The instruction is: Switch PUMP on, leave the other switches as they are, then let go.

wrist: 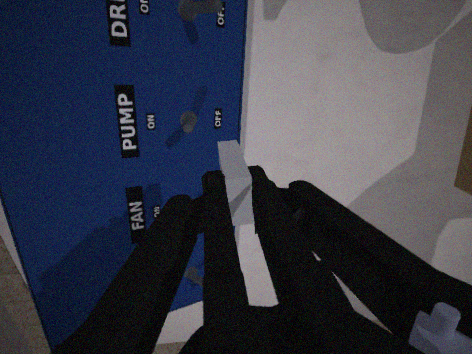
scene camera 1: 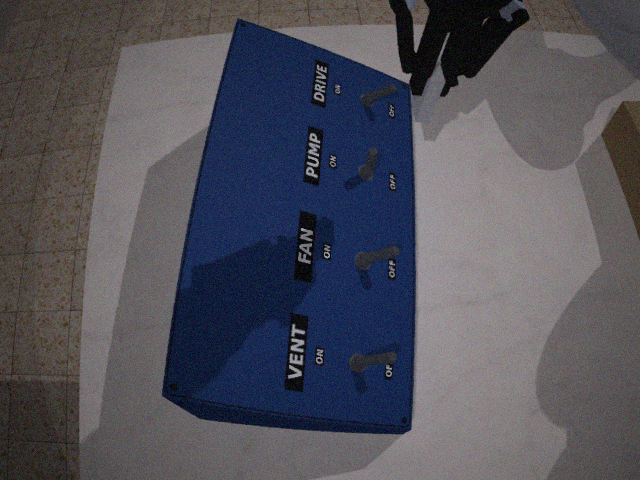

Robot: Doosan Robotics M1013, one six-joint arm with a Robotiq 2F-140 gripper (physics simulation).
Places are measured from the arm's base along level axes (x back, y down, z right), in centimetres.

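Pixels of known places: gripper, fingertip midpoint: (wrist: 228,158) (scene camera 1: 419,111).
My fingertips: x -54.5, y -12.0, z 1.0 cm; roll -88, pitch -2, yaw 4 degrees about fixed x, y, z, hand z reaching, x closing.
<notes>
Ahead of a thing's pixels: the offset from my fingertips to its top centre. Level surfaces: height alone.
The blue switch panel {dy +7.4 cm} (scene camera 1: 258,155) (wrist: 65,100) has four grey levers. The PUMP lever {dx -4.2, dy +8.6, dz +0.8 cm} (scene camera 1: 368,165) (wrist: 188,121) points away from its OFF label, unlike the others, and shows nearly end-on in the wrist view; its exact end position is hard to judge. The DRIVE lever {dx -1.8, dy +9.7, dz +12.6 cm} (scene camera 1: 379,95) (wrist: 200,9), FAN lever {dx -4.0, dy +9.7, dz -11.3 cm} (scene camera 1: 378,256) and VENT lever {dx -5.1, dy +9.7, dz -23.2 cm} (scene camera 1: 374,360) lean toward OFF. My gripper (scene camera 1: 430,93) (wrist: 228,158) is shut and empty, beside the panel's OFF-side edge, apart from the PUMP lever. In the wrist view its fingers partly hide the FAN area.
The panel stands on a white table top {dy +22.8 cm} (scene camera 1: 480,232) (wrist: 330,90). A brown block-like object (scene camera 1: 625,149) (wrist: 465,165) shows at the right edge of both views. Tiled floor (scene camera 1: 41,232) lies past the table's left edge. Arm shadows fall across the panel and table.
</notes>
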